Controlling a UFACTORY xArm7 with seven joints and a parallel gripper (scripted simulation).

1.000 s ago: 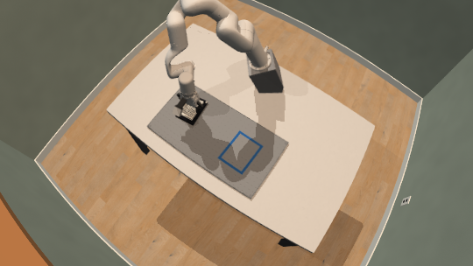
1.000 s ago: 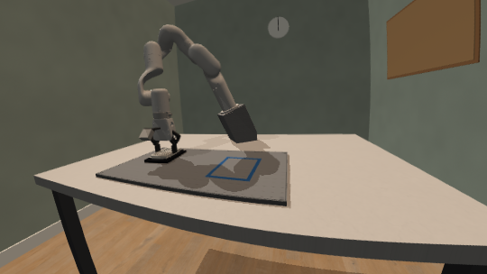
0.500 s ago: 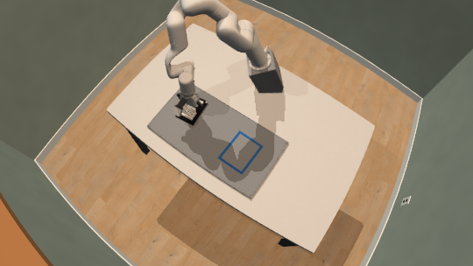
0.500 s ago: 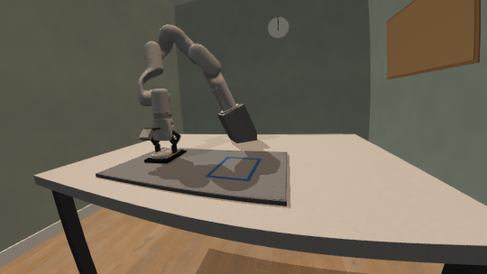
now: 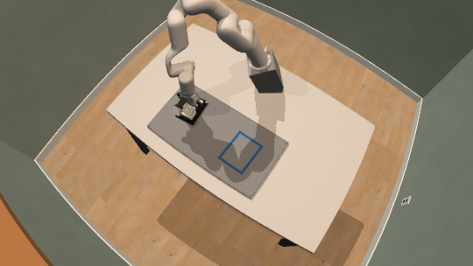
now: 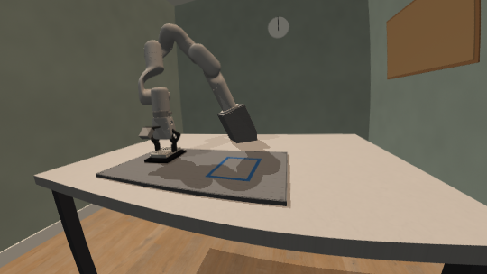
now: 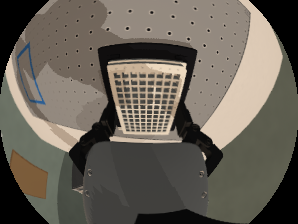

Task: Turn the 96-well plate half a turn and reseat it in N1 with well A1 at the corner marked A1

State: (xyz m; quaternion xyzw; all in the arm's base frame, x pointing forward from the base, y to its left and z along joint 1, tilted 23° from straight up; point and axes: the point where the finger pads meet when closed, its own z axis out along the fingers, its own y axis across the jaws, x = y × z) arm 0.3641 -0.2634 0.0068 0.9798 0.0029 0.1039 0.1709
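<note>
My hand is 30 mm above the black plate nest N1. Round my hand: white 96-well plate: 10 mm below.
</note>
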